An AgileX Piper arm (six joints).
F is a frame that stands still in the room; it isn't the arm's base.
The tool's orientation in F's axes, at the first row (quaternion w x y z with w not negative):
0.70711, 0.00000, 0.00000, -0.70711
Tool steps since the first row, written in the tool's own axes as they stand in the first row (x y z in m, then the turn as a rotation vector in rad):
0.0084, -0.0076, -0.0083, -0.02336, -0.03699, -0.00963
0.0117, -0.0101, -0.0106, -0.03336, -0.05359, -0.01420
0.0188, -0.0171, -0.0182, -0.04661, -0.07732, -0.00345
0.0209, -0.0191, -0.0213, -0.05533, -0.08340, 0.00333
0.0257, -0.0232, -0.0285, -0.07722, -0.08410, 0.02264
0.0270, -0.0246, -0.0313, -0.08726, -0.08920, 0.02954
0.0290, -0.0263, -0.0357, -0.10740, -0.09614, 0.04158
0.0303, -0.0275, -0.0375, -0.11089, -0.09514, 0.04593
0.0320, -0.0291, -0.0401, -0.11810, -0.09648, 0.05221
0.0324, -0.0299, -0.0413, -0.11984, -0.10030, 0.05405
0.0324, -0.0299, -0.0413, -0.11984, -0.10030, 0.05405
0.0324, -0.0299, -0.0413, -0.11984, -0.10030, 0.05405
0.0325, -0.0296, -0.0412, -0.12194, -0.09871, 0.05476
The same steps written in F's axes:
-0.0076, -0.0084, -0.0083, -0.03699, 0.02336, -0.00963
-0.0101, -0.0117, -0.0106, -0.05359, 0.03336, -0.01420
-0.0171, -0.0188, -0.0182, -0.07732, 0.04661, -0.00345
-0.0191, -0.0209, -0.0213, -0.08340, 0.05533, 0.00333
-0.0232, -0.0257, -0.0285, -0.08410, 0.07722, 0.02264
-0.0246, -0.0270, -0.0313, -0.08920, 0.08726, 0.02954
-0.0263, -0.0290, -0.0357, -0.09614, 0.10740, 0.04158
-0.0275, -0.0303, -0.0375, -0.09514, 0.11089, 0.04593
-0.0291, -0.0320, -0.0401, -0.09648, 0.11810, 0.05221
-0.0299, -0.0324, -0.0413, -0.10030, 0.11984, 0.05405
-0.0299, -0.0324, -0.0413, -0.10030, 0.11984, 0.05405
-0.0299, -0.0324, -0.0413, -0.10030, 0.11984, 0.05405
-0.0296, -0.0325, -0.0412, -0.09871, 0.12194, 0.05476

